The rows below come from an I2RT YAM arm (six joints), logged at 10 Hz.
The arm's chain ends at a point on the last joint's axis. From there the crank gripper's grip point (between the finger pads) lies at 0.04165 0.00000 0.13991 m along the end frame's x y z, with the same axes.
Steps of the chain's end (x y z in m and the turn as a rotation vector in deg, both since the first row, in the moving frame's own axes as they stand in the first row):
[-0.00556 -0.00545 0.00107 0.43 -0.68 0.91]
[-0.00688 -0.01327 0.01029 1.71 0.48 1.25]
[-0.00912 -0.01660 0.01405 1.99 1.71 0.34]
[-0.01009 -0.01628 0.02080 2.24 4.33 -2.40]
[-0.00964 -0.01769 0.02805 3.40 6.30 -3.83]
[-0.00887 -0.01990 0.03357 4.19 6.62 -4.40]
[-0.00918 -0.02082 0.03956 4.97 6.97 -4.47]
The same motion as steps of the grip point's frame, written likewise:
[-0.00722 -0.00585 0.00155 0.43 -0.68 0.91]
[-0.00567 -0.01652 0.00989 1.71 0.48 1.25]
[-0.00495 -0.02118 0.01267 1.99 1.71 0.34]
[0.00020 -0.02364 0.01712 2.24 4.33 -2.40]
[0.00507 -0.02912 0.02231 3.40 6.30 -3.83]
[0.00644 -0.03372 0.02736 4.19 6.62 -4.40]
[0.00685 -0.03658 0.03282 4.97 6.97 -4.47]

